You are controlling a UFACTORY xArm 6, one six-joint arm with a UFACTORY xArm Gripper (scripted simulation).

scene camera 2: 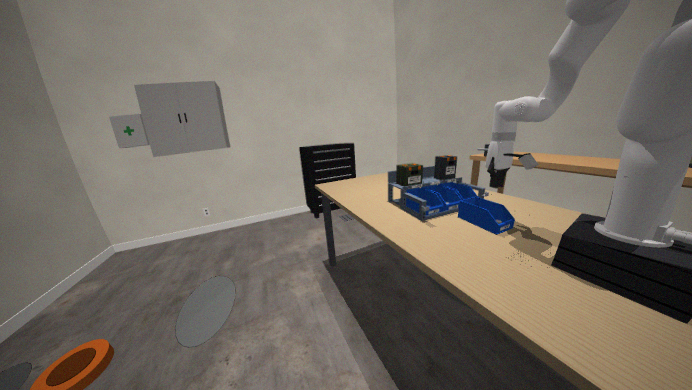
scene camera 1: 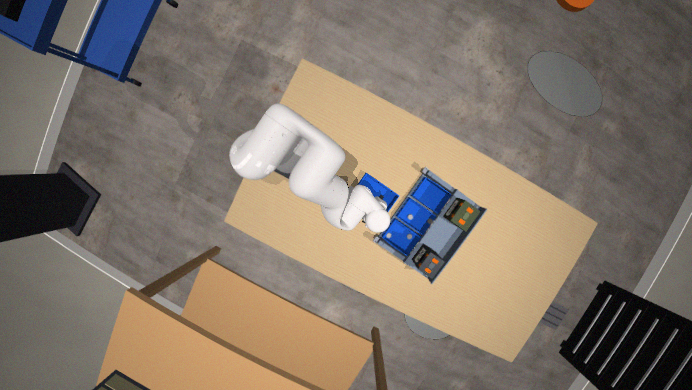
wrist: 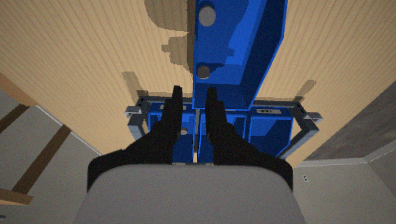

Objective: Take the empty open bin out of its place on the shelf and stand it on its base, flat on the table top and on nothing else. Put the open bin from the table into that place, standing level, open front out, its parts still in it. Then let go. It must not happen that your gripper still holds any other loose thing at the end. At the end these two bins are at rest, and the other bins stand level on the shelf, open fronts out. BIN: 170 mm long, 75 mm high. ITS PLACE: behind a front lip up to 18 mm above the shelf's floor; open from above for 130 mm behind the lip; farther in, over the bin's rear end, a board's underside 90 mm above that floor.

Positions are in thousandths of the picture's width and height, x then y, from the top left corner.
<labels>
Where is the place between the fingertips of the gripper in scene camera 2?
717, 478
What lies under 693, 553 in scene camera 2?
A blue bin.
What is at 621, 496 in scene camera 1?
A blue bin.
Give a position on a blue bin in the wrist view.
678, 605
</labels>
